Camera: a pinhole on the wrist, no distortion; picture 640 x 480 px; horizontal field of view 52.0 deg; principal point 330.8 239.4 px. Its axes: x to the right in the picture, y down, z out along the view. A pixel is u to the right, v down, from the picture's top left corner.
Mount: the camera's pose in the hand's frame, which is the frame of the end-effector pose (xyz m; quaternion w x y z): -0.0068 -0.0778 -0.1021 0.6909 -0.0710 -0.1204 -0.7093
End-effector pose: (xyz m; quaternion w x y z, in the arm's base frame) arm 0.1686 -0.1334 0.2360 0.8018 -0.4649 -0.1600 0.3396
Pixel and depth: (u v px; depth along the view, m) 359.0 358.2 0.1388
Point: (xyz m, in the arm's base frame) 0.1736 -0.1208 0.2932
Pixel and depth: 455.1 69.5 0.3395
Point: -0.0327 -0.0822 0.4045
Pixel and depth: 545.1 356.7 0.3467
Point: 0.0742 0.0236 0.4525
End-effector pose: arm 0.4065 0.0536 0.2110 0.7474 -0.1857 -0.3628 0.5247
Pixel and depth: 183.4 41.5 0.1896
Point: 0.3352 -0.0160 0.2182
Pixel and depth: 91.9 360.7 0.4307
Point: 0.0906 0.1424 0.2888
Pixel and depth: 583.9 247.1 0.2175
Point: 0.3721 -0.0176 0.3559
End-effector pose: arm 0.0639 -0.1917 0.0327 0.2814 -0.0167 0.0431 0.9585
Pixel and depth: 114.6 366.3 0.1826
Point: 0.0323 -0.2002 0.0934
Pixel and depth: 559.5 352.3 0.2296
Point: 0.1011 -0.0921 0.1672
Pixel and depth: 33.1 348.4 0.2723
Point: -0.0194 -0.2617 0.1689
